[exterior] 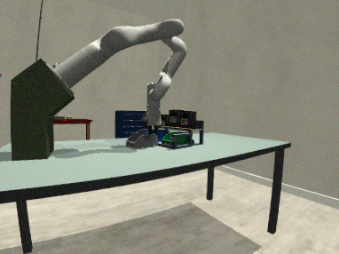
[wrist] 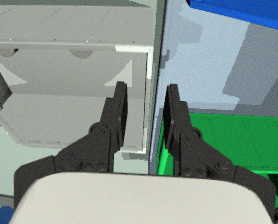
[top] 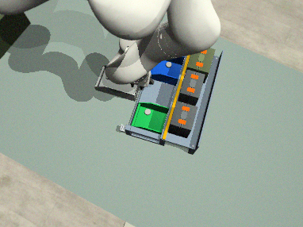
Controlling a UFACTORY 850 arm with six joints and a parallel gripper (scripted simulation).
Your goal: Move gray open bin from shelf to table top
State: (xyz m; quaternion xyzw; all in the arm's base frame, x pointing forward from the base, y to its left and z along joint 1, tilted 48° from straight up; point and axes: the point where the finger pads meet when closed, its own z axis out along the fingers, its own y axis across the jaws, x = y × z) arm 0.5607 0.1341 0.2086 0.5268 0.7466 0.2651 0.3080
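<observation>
Right now my hand is 80 mm past the gray open bin, 40 mm above it and 30 mm to the left of it. Also, from my hand: yellow rail: 150 mm ahead, 60 mm to the left, 30 mm above; blue bin: 140 mm to the left, 60 mm ahead, 30 mm below; green bin: 140 mm ahead, 60 mm to the right, 30 mm below.
</observation>
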